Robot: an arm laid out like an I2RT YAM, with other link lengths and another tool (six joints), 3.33 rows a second.
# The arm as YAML. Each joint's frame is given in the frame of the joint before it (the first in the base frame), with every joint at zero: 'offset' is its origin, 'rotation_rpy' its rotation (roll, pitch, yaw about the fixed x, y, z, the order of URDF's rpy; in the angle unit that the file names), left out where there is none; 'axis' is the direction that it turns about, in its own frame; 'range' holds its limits. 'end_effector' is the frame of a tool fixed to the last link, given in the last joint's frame.
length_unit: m
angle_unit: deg
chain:
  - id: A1
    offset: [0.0, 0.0, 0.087]
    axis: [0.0, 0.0, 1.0]
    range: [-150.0, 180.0]
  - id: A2
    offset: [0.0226, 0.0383, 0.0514]
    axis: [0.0, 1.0, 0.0]
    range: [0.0, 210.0]
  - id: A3
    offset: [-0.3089, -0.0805, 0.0]
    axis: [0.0, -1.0, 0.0]
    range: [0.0, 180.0]
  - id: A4
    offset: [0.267, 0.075, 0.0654]
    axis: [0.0, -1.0, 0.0]
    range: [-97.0, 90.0]
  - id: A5
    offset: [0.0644, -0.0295, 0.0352]
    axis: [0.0, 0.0, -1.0]
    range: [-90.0, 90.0]
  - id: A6
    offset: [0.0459, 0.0, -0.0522]
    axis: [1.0, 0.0, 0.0]
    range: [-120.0, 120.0]
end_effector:
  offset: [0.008, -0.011, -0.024]
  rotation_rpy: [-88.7, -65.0, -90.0]
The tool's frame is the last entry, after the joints.
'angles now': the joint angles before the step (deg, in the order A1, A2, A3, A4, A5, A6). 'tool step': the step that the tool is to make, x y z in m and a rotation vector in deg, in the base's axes. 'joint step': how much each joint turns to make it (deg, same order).
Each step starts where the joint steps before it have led.
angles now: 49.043 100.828 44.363 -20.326 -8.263 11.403
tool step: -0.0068 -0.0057 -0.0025 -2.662 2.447 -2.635
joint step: 0.131 0.314 -0.629 -2.286 0.451 2.758
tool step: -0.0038 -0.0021 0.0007 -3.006 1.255 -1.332
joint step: 0.439 0.461 0.434 -2.870 1.255 1.615
